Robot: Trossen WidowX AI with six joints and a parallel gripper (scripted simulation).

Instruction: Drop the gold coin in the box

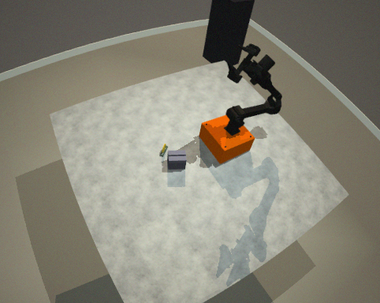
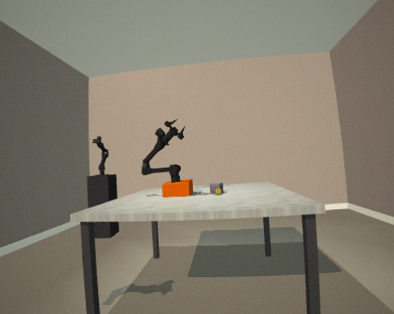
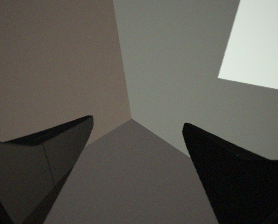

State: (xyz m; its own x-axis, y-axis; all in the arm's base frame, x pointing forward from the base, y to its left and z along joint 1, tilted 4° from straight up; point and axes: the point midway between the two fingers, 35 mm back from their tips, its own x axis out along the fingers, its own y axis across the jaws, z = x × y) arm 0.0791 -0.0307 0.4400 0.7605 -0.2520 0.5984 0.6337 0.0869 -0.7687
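My gripper tip is 25 cm short of the gold coin, 7 cm to the left of it and 54 cm above it.
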